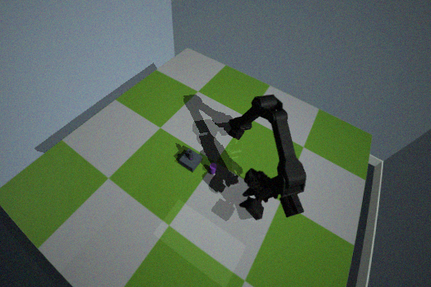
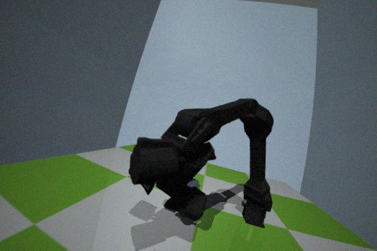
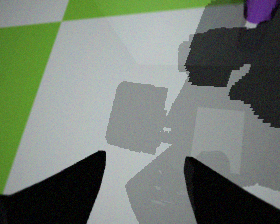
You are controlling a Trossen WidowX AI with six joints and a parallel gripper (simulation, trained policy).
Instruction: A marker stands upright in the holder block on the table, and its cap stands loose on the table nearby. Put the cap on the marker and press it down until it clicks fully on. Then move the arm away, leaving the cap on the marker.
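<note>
My gripper tip is 70 mm past the purple cap, 170 mm to the left of it and 50 mm above it. Round my gripper tip: grey holder block 50 mm behind, 270 mm to the right, 50 mm below.
</note>
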